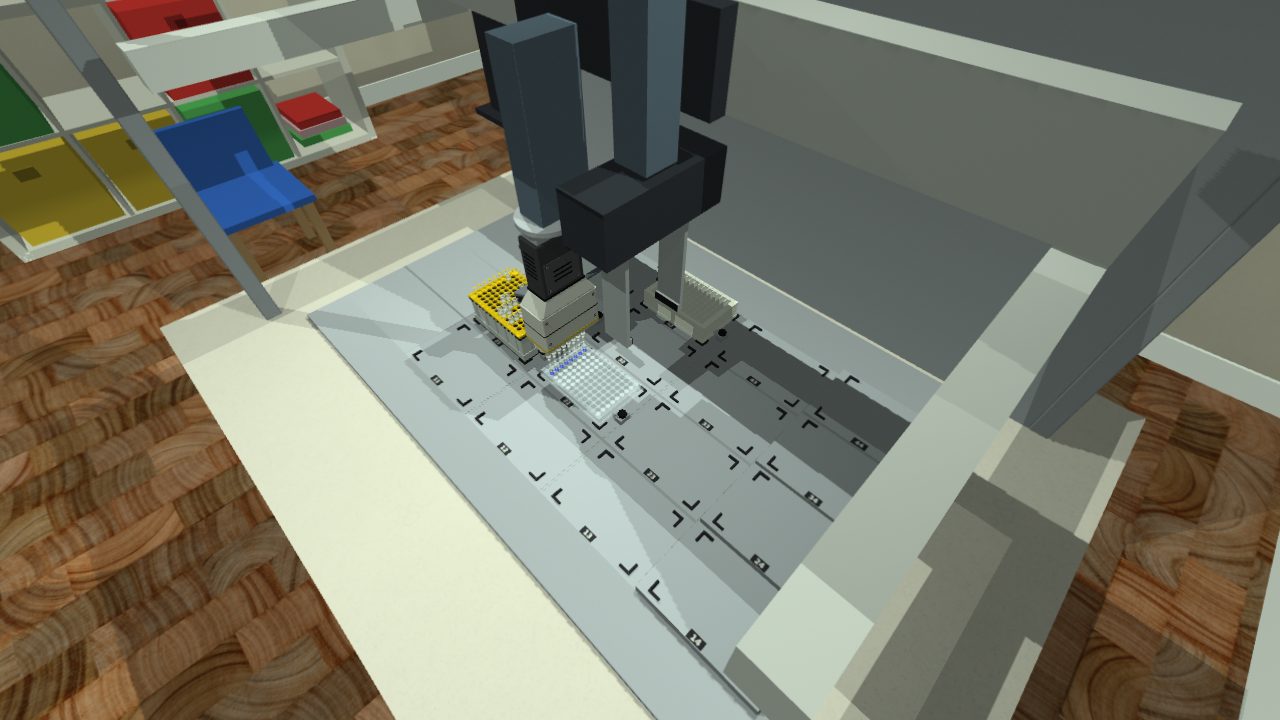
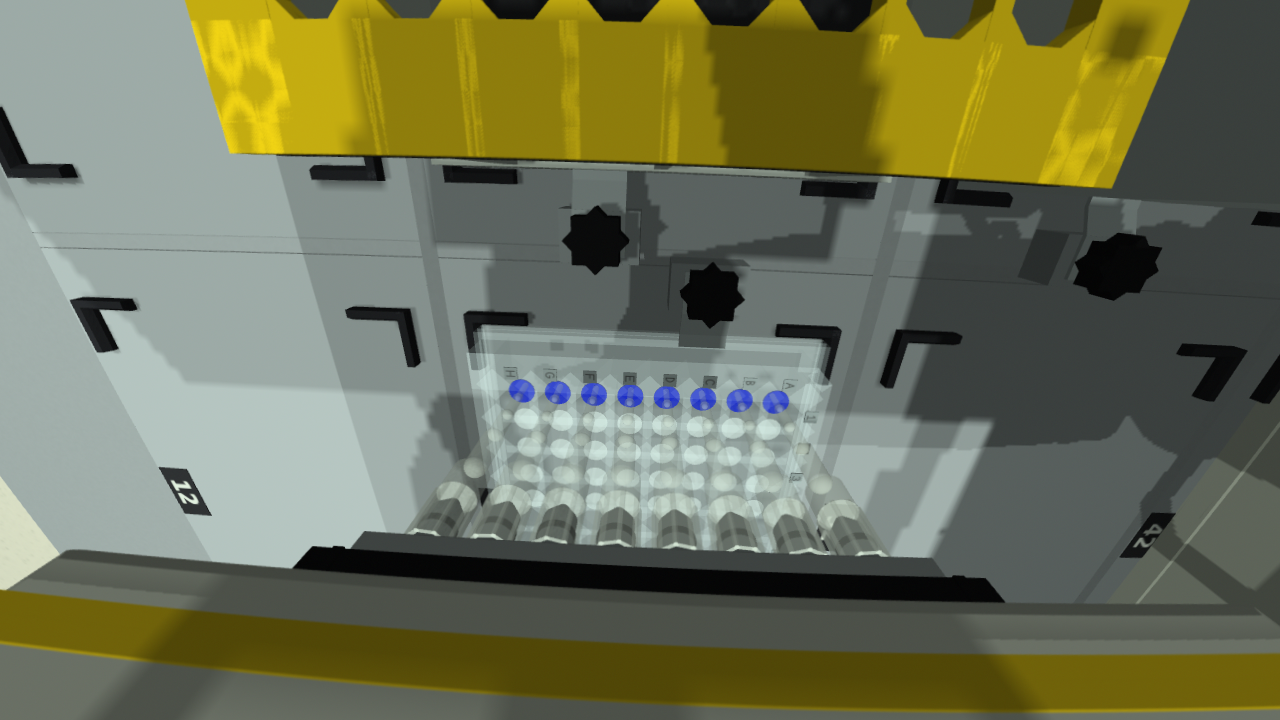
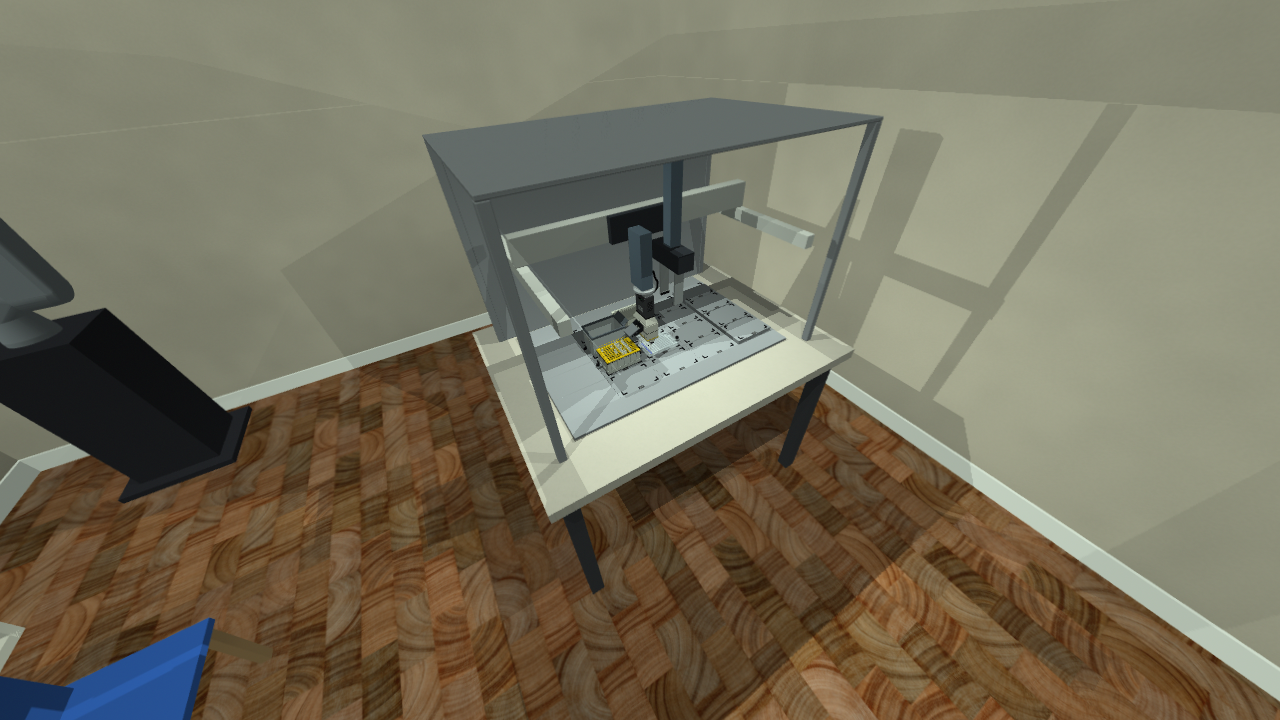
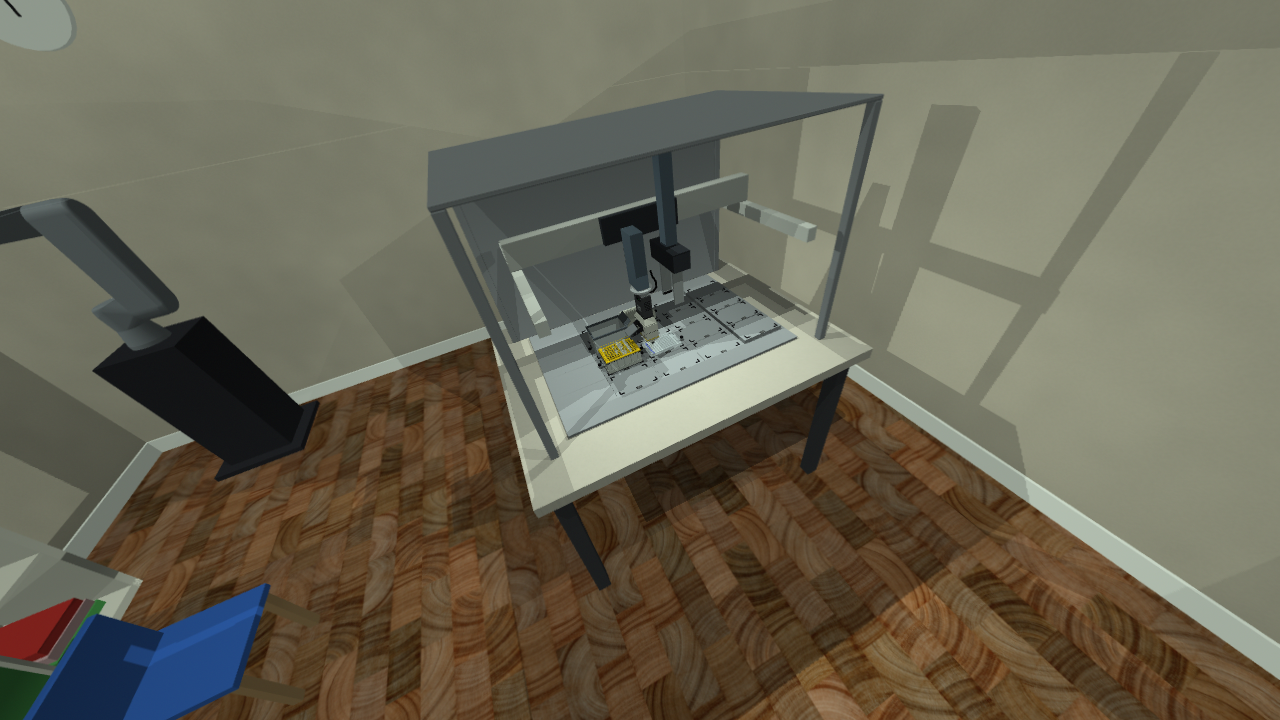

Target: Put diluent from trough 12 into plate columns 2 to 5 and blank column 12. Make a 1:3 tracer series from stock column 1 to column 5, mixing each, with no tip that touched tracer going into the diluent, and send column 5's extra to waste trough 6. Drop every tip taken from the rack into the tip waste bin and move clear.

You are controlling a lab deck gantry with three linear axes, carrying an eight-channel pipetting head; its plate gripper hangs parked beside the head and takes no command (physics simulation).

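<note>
The pipetting head (image 1: pixel 559 313) (image 2: pixel 644 568) (image 3: pixel 648 327) is low over the clear well plate (image 1: pixel 601 386) (image 2: pixel 644 355). Tips (image 1: pixel 563 349) (image 2: pixel 617 526) are fitted on its channels and point down at the plate; their lower ends and the column they are at cannot be told. Stock column 1 (image 2: pixel 630 395) is blue; the columns beside it look pale. The yellow tip rack (image 1: pixel 487 300) (image 2: pixel 519 107) (image 3: pixel 617 351) stands next to the plate. The pale trough block (image 1: pixel 707 319) stands behind. The parked plate gripper (image 1: pixel 644 326) hangs open with its paddles apart. The tip waste bin is mostly hidden behind the head.
Black knobs (image 2: pixel 596 240) (image 2: pixel 712 294) (image 2: pixel 1117 265) stand on the deck (image 1: pixel 537 429) between rack and plate and near the troughs. Black corner brackets mark the deck positions. The gantry beam and grey enclosure roof (image 3: pixel 653 143) (image 4: pixel 653 143) frame the deck.
</note>
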